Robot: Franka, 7 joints.
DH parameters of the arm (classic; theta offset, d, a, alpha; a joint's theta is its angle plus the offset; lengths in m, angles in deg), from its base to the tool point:
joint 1: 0 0.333 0 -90
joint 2: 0 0 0 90
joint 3: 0 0.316 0.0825 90
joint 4: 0 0 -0.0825 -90
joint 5: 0 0.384 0 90
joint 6: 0 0 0.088 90
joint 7: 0 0.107 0 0
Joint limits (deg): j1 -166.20..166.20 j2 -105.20..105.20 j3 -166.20..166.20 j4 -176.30..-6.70 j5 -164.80..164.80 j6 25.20..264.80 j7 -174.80..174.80
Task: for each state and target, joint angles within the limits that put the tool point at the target. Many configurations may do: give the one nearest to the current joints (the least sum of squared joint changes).
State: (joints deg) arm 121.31 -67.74 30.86 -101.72 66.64 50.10 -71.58
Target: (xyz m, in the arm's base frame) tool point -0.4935 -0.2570 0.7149
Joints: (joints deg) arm 86.97 -63.99 51.78 -83.41 77.76 73.92 -71.58
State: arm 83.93 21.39 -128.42 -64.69 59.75 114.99 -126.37
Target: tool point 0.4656 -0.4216 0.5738
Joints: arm 88.35 -10.76 -131.59 -95.91 56.86 114.59 -126.37
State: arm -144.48 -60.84 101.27 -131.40 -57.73 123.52 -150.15
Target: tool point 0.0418 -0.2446 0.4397
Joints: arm -131.62 -85.99 79.66 -167.29 -54.05 94.61 -150.15
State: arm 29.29 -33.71 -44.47 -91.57 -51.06 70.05 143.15
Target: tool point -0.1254 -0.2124 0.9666
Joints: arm 8.95 -59.58 -10.99 -71.08 -49.49 72.31 143.15
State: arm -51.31 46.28 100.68 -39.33 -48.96 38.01 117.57
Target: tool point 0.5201 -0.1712 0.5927
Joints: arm -60.98 51.42 95.82 -58.80 -42.81 25.20 117.57
